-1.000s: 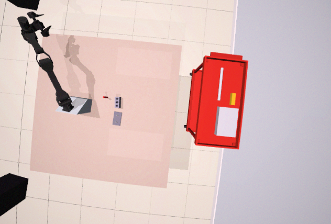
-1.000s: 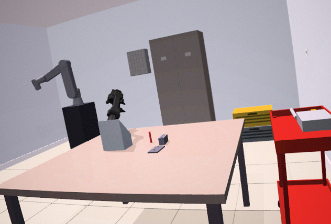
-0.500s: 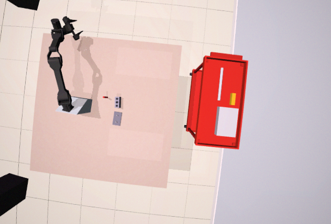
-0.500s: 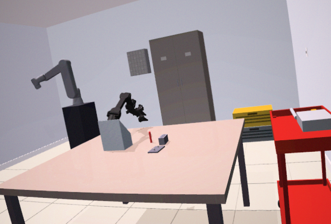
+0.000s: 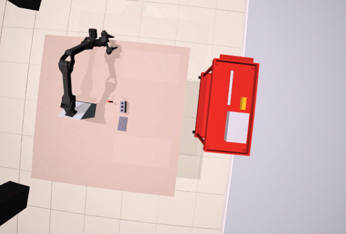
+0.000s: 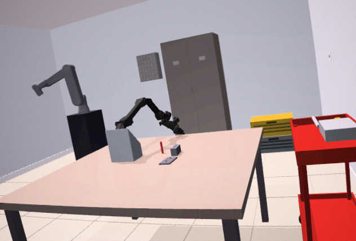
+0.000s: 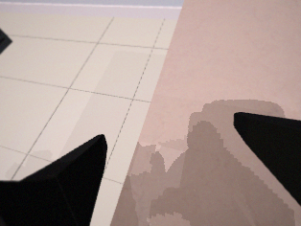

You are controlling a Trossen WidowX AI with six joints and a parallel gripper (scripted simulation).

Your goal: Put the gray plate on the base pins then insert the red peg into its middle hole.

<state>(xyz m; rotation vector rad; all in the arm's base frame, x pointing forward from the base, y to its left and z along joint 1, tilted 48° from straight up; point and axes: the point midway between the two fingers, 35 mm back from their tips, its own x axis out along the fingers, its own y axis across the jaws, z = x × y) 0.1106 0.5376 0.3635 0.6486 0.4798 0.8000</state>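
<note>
Now: the gray plate 180 mm ahead of my gripper tip, 520 mm to the right of it and 20 mm above it. The rest, counted from my gripper tip: red peg: 70 mm ahead, 500 mm to the right, 20 mm above; then dark base: 200 mm ahead, 670 mm to the right, 10 mm below.
</note>
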